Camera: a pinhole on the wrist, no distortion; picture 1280 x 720 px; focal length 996.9 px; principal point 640.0 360.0 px. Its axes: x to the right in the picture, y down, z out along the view. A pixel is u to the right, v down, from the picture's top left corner.
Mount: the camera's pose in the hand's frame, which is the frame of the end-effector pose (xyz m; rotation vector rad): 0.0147 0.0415 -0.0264 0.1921 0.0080 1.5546
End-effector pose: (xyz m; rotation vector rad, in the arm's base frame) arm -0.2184 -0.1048 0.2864 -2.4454 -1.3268 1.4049
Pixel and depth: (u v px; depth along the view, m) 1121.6 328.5 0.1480
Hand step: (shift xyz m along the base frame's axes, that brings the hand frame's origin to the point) -0.0197 -0.0801 -0.1412
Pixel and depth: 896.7 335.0 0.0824
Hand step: 0.0002 -0.0357 -0.0743
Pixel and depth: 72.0 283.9 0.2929
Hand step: -0.2601 0.0618 -0.1275
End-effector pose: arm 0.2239 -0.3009 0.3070 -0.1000 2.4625 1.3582
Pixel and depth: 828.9 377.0 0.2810
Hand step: 0.0067 0.2522 -0.0917
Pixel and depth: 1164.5 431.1 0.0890
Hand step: -0.0194 0.1004 0.0231
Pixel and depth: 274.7 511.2 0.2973
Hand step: 0.0812 0.1617 -0.2120
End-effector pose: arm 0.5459 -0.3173 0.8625 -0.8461 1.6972 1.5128
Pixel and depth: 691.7 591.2 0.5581
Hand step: 0.0608 0.5415 -0.0006
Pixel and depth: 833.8 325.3 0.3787
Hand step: -0.0729 0.3573 -0.0527
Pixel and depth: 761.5 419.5 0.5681
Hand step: -0.0236 0.5460 -0.0616
